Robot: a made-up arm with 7 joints.
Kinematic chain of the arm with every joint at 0, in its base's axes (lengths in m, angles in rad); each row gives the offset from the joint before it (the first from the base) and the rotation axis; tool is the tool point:
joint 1: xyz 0 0 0.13 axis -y
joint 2: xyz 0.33 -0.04 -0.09 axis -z
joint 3: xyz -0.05 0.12 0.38 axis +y
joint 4: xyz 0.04 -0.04 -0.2 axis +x
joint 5: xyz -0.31 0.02 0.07 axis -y
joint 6: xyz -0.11 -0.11 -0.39 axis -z
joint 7: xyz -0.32 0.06 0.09 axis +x
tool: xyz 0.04 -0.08 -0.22
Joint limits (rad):
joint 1: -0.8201..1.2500
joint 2: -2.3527..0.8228
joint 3: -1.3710..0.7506
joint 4: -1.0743..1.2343
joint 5: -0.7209..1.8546
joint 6: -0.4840..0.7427
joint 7: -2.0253..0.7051
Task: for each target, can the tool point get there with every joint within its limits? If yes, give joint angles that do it. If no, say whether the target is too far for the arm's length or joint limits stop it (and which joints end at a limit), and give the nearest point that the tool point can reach.
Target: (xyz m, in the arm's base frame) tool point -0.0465 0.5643 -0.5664
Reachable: no: joint limits stop it (at a limit: joint 1, joint 2, joint 4, joint 6) | nearest point -0.0337 0.5305 -0.5299 | short by 0.051 m
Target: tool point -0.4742 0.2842 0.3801
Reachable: yes | joints -0.4439 0.4939 0.3412 -0.5686 -0.1568 0.1531 0.3468
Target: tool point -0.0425 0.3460 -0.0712
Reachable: yes | joints 0.4275 -1.2825 -0.9067 0.8666 0.7227 0.5519 0.1237
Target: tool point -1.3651 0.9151 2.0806
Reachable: no: too far | nearest point -0.5032 0.5040 0.8491 | short by 1.558 m
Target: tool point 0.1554 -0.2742 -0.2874
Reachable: yes | joints 0.6325 -1.7872 -0.4898 0.9100 0.4210 0.1315 0.0600
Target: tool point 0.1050 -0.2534 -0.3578
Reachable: yes | joints -0.5873 0.2746 -0.5387 -0.2391 1.0139 0.2990 -1.0715
